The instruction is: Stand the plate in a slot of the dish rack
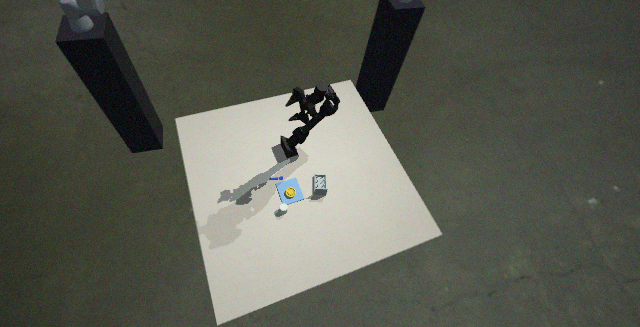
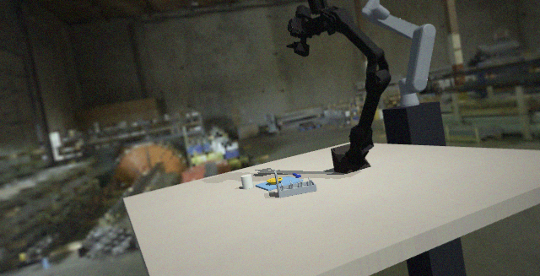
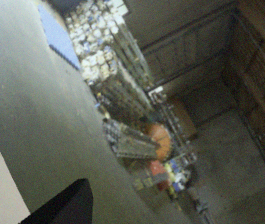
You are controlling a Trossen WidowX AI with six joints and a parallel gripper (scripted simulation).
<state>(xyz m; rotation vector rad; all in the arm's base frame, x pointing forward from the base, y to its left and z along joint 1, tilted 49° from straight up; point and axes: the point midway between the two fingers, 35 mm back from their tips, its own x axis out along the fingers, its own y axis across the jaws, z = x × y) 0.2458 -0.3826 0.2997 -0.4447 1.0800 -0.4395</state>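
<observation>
My gripper tip is 15 cm short of the yellow plate and 55 cm above it. Round my gripper tip: grey dish rack: 14 cm ahead, 19 cm to the left, 54 cm below; then light blue mat: 14 cm ahead, 56 cm below; then small blue utensil: 4 cm ahead, 6 cm to the right, 56 cm below.
</observation>
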